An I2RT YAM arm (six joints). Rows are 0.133 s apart.
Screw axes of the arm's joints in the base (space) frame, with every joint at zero. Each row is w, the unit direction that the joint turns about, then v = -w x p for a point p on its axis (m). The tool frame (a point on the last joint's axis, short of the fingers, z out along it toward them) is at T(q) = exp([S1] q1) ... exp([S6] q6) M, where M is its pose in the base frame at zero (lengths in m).
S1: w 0 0 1 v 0 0 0
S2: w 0 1 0 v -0.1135 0 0.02
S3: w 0 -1 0 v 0.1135 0 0.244
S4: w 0 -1 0 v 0.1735 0 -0.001
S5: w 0 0 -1 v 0 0.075 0
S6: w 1 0 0 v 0 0.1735 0
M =
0 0 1 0.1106
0 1 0 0
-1 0 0 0.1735
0 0 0 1
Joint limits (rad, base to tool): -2.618..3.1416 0..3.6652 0..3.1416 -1.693..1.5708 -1.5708..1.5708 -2.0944..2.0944
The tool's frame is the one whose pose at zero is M.
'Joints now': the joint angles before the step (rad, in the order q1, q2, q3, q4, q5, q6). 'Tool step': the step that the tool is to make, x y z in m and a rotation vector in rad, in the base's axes. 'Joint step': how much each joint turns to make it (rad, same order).
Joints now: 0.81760 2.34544 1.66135 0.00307 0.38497 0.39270
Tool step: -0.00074 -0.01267 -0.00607 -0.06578 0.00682 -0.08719
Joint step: -0.01067 -0.01219 -0.03061 -0.04291 0.08426 0.02138
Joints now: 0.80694 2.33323 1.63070 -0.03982 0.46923 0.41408
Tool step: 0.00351 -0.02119 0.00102 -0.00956 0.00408 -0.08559
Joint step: -0.03219 -0.03822 -0.05672 -0.00923 0.04147 0.03837
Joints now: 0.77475 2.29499 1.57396 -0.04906 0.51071 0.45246
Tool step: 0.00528 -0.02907 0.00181 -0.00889 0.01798 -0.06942
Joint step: -0.05056 -0.05068 -0.07205 -0.00770 0.00929 0.01999
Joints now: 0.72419 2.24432 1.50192 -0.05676 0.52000 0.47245
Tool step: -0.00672 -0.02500 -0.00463 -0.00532 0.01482 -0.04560
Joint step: -0.03077 -0.05666 -0.11194 0.03215 0.00615 0.01687
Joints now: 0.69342 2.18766 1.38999 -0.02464 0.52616 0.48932
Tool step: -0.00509 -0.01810 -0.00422 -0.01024 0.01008 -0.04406
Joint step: -0.02302 -0.03543 -0.07370 0.01542 0.01532 0.01685
